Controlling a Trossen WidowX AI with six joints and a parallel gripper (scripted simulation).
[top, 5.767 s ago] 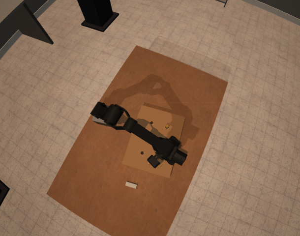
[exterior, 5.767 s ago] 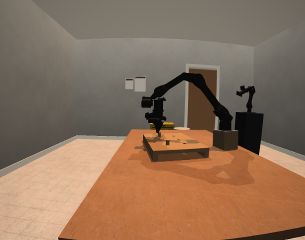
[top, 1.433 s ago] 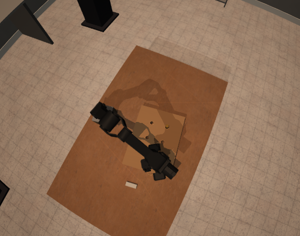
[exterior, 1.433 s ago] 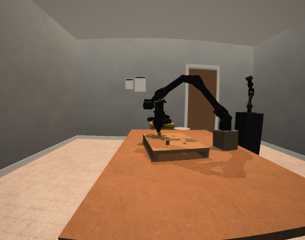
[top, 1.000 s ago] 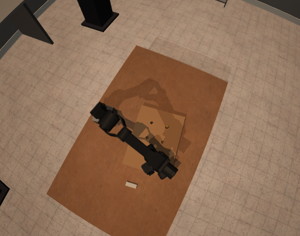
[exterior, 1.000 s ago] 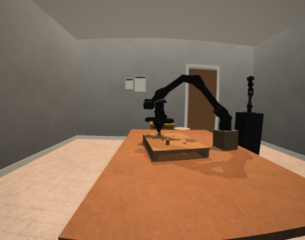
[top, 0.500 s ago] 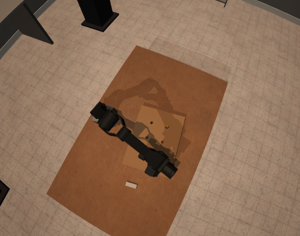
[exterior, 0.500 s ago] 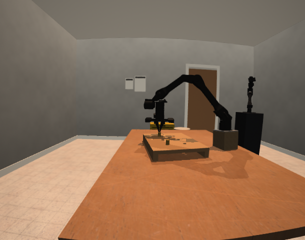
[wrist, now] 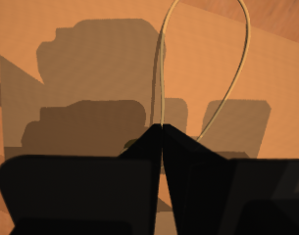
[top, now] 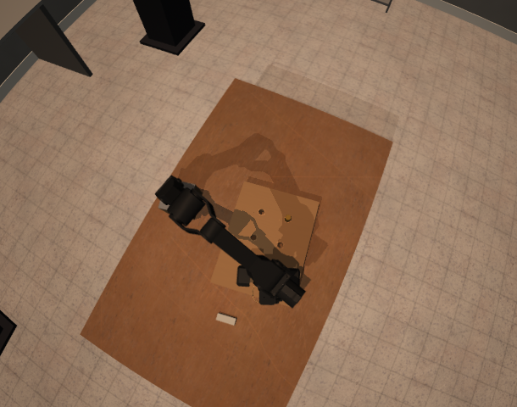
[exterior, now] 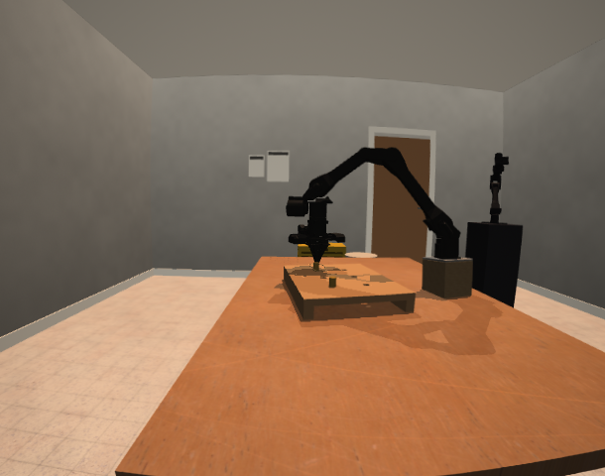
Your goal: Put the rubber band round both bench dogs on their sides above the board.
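The wooden board lies 110 mm to the left of my hand, 70 mm below it and 60 mm behind it. Round my hand: small white block (190 mm to the right, 90 mm below, 60 mm behind).
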